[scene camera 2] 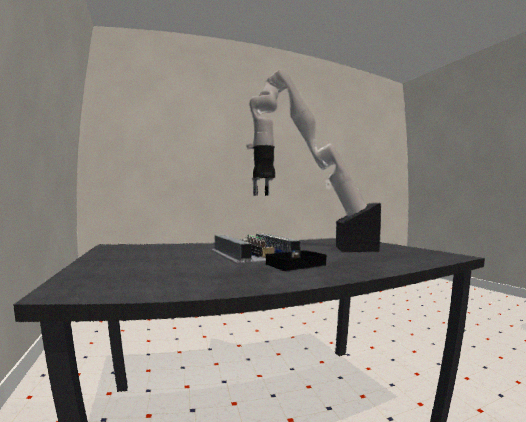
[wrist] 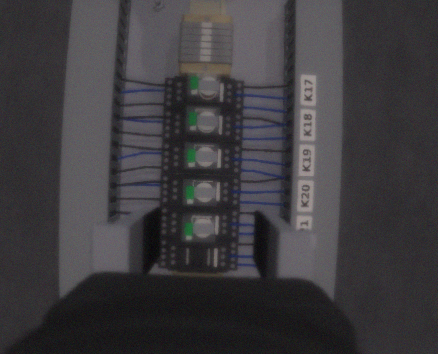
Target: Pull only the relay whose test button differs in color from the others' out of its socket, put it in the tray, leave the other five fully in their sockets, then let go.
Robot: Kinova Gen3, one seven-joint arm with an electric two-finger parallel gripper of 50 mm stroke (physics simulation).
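Seen in the pictures: gripper, between the fingertips: (scene camera 2: 261, 195) (wrist: 207, 233); arm's base, origin of its link: (scene camera 2: 356, 211).
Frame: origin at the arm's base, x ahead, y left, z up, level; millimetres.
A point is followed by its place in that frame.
Observation:
Five relays with green test buttons (wrist: 205, 86) {y -58, x 488, z -98 mm} (wrist: 204, 121) {y -29, x 484, z -98 mm} (wrist: 202, 156) {y -1, x 481, z -99 mm} (wrist: 201, 192) {y 28, x 478, z -99 mm} (wrist: 200, 228) {y 57, x 474, z -99 mm} sit in a column of black sockets in the wrist view. The bottom socket (wrist: 200, 256) {y 88, x 470, z -142 mm} is empty. In the scene view, a small clear-cased relay (scene camera 2: 295, 254) {y 253, x 431, z -130 mm} is in the black tray (scene camera 2: 280, 263) {y 296, x 500, z -147 mm}; its button colour is too small to tell there. The tray does not show in the wrist view. My gripper (scene camera 2: 261, 192) {y 38, x 473, z 60 mm} (wrist: 207, 233) {y 38, x 473, z 60 mm} is open and empty, pointing down high above the socket row, with its fingers on either side of the row's lower end in the wrist view.
Two grey wiring ducts (wrist: 90, 150) {y 8, x 574, z -103 mm} (wrist: 317, 260) {y 70, x 372, z -104 mm} flank the sockets, with black and blue wires running to them. Labels K17 (wrist: 308, 90) {y -70, x 402, z -103 mm} to K20 (wrist: 305, 195) {y 17, x 392, z -103 mm} are on the right duct. A terminal block (wrist: 206, 42) {y -102, x 494, z -120 mm} adjoins the top relay. The dark table (scene camera 2: 150, 280) {y 346, x 872, z -167 mm} bears the panel and tray.

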